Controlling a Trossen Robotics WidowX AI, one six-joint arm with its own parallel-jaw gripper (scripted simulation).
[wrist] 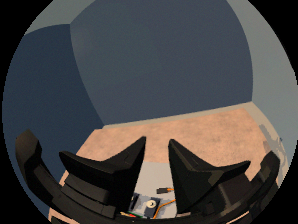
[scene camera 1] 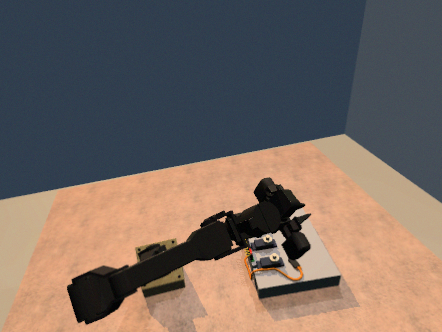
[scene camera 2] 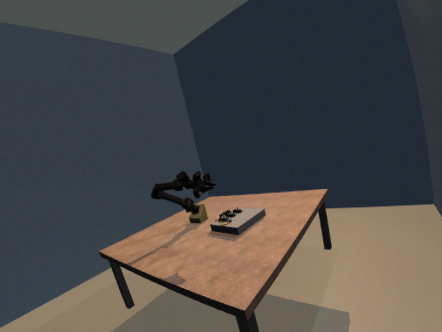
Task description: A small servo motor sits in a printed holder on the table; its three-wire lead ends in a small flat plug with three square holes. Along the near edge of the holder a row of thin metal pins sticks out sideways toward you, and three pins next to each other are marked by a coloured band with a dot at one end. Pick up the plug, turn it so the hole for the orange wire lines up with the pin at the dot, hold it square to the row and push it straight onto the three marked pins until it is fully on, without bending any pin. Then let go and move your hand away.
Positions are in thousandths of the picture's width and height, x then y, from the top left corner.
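Observation:
Scene camera 1: the gripper (scene camera 1: 696, 634), a holder (scene camera 1: 723, 818). Wrist view: gripper (wrist: 529, 632), holder (wrist: 512, 788).

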